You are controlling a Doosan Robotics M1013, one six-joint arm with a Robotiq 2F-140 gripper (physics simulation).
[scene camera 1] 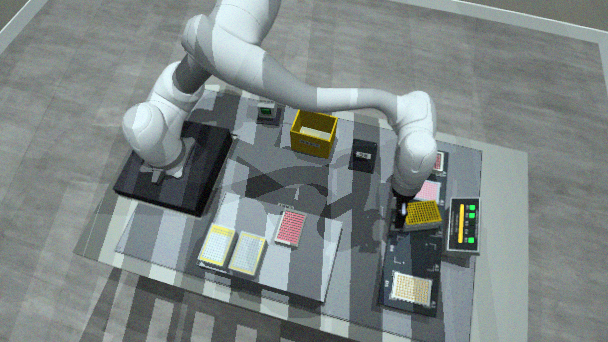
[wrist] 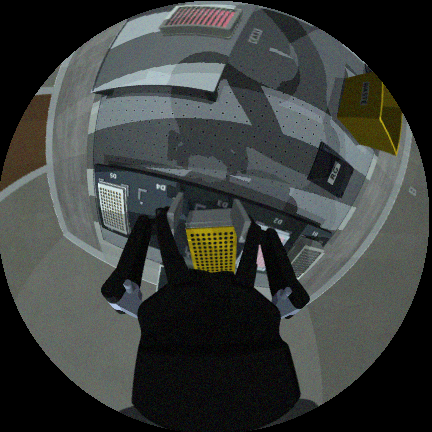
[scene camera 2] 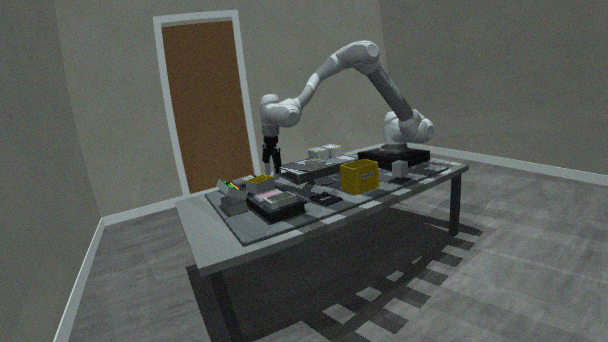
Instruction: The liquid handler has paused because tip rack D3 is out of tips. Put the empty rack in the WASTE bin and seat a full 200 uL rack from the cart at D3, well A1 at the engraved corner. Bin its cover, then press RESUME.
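Pixels of known places: gripper, between the fingertips: (scene camera 1: 394, 218) (wrist: 207, 204); arm's base, origin of its link: (scene camera 1: 168, 156) (scene camera 2: 396, 151).
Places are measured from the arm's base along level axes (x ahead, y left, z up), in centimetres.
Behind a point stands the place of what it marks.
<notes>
The empty yellow-topped rack (scene camera 1: 423, 213) @(y -7.7, x 99.0, z 6.1 cm) (scene camera 2: 259, 183) @(y -2.4, x 101.0, z 5.1 cm) (wrist: 212, 250) @(y -7.7, x 97.0, z 6.0 cm) sits at D3 on the dark deck (scene camera 1: 413, 254) @(y -20.9, x 98.1, z -0.6 cm). My gripper (scene camera 2: 272, 170) @(y -10.4, x 89.7, z 3.8 cm) (wrist: 207, 204) @(y -10.4, x 89.7, z 3.8 cm) is partly open, its finger pads on either side of the rack's grey end, with small gaps in the wrist view; whether they touch it is hard to tell. The yellow WASTE bin (scene camera 1: 311, 145) @(y 14.6, x 55.2, z 1.5 cm) (scene camera 2: 359, 177) @(y 26.3, x 60.5, z 2.4 cm) (wrist: 359, 110) @(y 14.3, x 60.4, z 1.5 cm) stands farther back, with something pale inside. Two pale racks with yellow edges, one (scene camera 1: 217, 246) @(y -32.7, x 32.3, z 6.9 cm) and another (scene camera 1: 247, 253) @(y -32.9, x 42.5, z 6.3 cm), stand on the raised cart top (scene camera 1: 311, 274) @(y -34.3, x 64.3, z -0.2 cm). Their covers are hard to make out.
A red rack (scene camera 1: 290, 227) @(y -20.1, x 54.2, z 2.1 cm) (wrist: 201, 20) is on the cart. D2 holds a pink rack (scene camera 1: 429, 191) @(y 3.9, x 102.4, z 0.5 cm), D1 a red one (scene camera 1: 438, 161) @(y 16.7, x 105.1, z 1.9 cm), D5 a tan one (scene camera 1: 411, 288) @(y -32.9, x 97.9, z 0.8 cm) (wrist: 113, 207) @(y -32.0, x 97.3, z 0.8 cm). A status panel (scene camera 1: 463, 225) @(y -9.6, x 113.0, z 6.1 cm) stands beside the deck. A black RG block (scene camera 1: 363, 156) @(y 17.5, x 76.6, z -5.4 cm) (wrist: 331, 170) @(y 17.1, x 76.3, z -5.5 cm) lies near the bin.
</notes>
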